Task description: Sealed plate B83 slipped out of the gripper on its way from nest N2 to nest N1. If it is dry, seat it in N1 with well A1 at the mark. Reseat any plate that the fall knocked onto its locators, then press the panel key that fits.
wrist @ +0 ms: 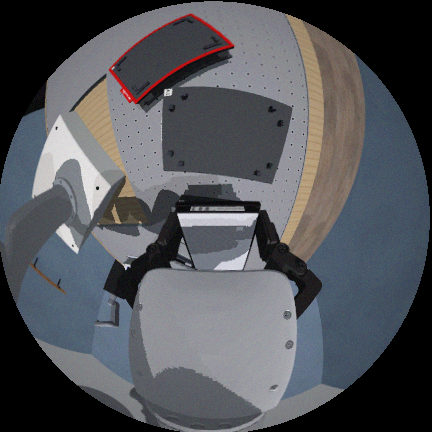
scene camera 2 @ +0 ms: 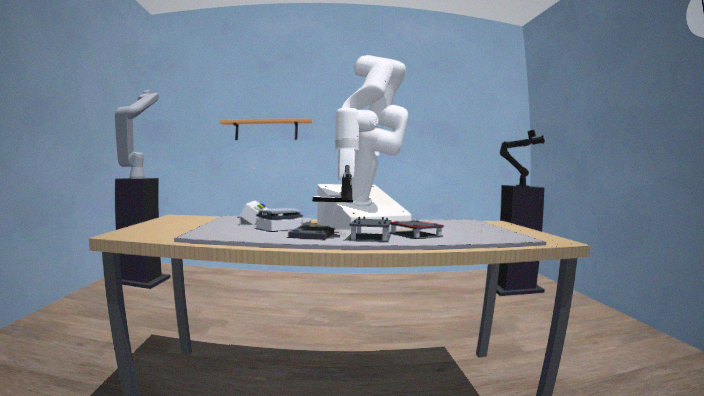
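Seen in the pictures: gripper, fingertip midpoint: [wrist: 217,220] [scene camera 2: 346,199]; arm's base at its link origin: [wrist: 62,200] [scene camera 2: 356,199].
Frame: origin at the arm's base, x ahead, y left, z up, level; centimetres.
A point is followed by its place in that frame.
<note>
My gripper [scene camera 2: 347,196] {x 39.0, y -3.1, z 2.2 cm} [wrist: 217,220] {x 39.0, y -3.1, z 2.2 cm} is shut on a dark-edged plate [scene camera 2: 326,199] {x 43.3, y -9.2, z 2.2 cm} [wrist: 218,234] {x 39.2, y -4.5, z 2.9 cm} with a shiny silver top and a label strip on its near side. The label is too small to read. The plate is level, in the air above the table. A raised dark nest [scene camera 2: 370,223] {x 45.6, y 4.7, z -4.7 cm} [wrist: 225,135] {x 39.9, y 4.7, z -4.7 cm} with black pegs and a white corner mark stands below and beyond the plate in the wrist view. A red-rimmed nest [scene camera 2: 418,224] {x 33.4, y 21.4, z -6.1 cm} [wrist: 172,57] {x 33.1, y 18.1, z -6.1 cm} with corner locators stands beside it. The white panel [scene camera 2: 248,213] {x 19.1, y -41.0, z -5.3 cm} with coloured keys is at the left in the scene view.
A white device [scene camera 2: 279,223] {x 31.4, y -26.4, z -7.2 cm} with a dark and grey top stands near the panel. A low dark block [scene camera 2: 312,232] {x 45.6, y -13.2, z -8.0 cm} lies between it and the pegged nest. These stand on the grey perforated mat [scene camera 2: 480,236] {x 37.4, y 43.6, z -9.7 cm} [wrist: 295,145] {x 53.1, y 4.4, z -10.1 cm}. The white arm base [scene camera 2: 327,205] {x 1.9, y -11.6, z -2.7 cm} [wrist: 102,165] {x 14.2, y 2.8, z -7.8 cm} is behind them.
</note>
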